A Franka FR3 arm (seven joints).
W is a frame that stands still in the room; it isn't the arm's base.
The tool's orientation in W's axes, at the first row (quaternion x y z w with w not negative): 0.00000 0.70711 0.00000 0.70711
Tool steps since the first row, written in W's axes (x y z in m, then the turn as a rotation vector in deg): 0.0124 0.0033 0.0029 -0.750 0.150 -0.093; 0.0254 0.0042 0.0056 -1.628 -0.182 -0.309; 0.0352 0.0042 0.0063 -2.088 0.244 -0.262; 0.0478 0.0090 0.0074 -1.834 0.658 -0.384; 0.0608 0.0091 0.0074 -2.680 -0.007 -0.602; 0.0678 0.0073 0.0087 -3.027 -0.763 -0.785; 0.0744 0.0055 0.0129 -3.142 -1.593 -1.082; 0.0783 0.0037 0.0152 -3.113 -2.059 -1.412; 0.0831 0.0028 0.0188 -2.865 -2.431 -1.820
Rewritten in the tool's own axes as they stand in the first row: -0.0029 0.0033 0.0124 0.093 0.150 -0.750; -0.0056 0.0042 0.0254 0.309 -0.182 -1.628; -0.0063 0.0042 0.0352 0.262 0.244 -2.088; -0.0074 0.0090 0.0478 0.384 0.658 -1.834; -0.0074 0.0091 0.0608 0.602 -0.007 -2.680; -0.0087 0.0073 0.0678 0.785 -0.763 -3.027; -0.0129 0.0055 0.0744 1.082 -1.593 -3.142; -0.0152 0.0037 0.0783 1.412 -2.059 -3.113; -0.0188 0.0028 0.0831 1.820 -2.431 -2.865
